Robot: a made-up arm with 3 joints.
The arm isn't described. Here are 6 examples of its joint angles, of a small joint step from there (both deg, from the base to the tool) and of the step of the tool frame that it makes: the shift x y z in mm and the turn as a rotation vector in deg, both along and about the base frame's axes.
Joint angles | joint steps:
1: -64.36 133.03 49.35 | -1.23 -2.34 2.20
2: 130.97 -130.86 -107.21 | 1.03 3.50 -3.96
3: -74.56 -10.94 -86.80 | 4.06 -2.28 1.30
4: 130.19 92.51 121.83 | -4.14 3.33 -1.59
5: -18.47 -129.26 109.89 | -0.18 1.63 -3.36
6: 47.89 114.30 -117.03 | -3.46 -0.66 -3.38
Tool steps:
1: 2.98 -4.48 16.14 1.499 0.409 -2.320
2: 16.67 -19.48 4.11 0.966 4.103 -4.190
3: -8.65 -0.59 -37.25 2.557 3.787 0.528
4: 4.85 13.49 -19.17 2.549 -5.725 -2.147
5: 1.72 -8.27 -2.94 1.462 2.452 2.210
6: 28.52 -3.20 -2.25 0.475 -6.548 -1.448
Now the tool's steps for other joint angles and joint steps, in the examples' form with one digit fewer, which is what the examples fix.
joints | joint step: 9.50 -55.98 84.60 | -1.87 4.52 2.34
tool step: 25.5 -9.9 -5.7 2.04 -3.76 4.26
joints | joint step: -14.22 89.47 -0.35 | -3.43 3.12 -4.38
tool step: 16.5 14.0 18.9 -0.78 -7.81 3.02
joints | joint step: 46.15 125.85 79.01 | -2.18 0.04 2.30
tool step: 13.3 0.4 -3.9 -0.92 -0.32 0.98
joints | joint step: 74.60 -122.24 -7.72 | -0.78 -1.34 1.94
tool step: -0.9 5.4 -8.7 -1.58 -2.41 0.65
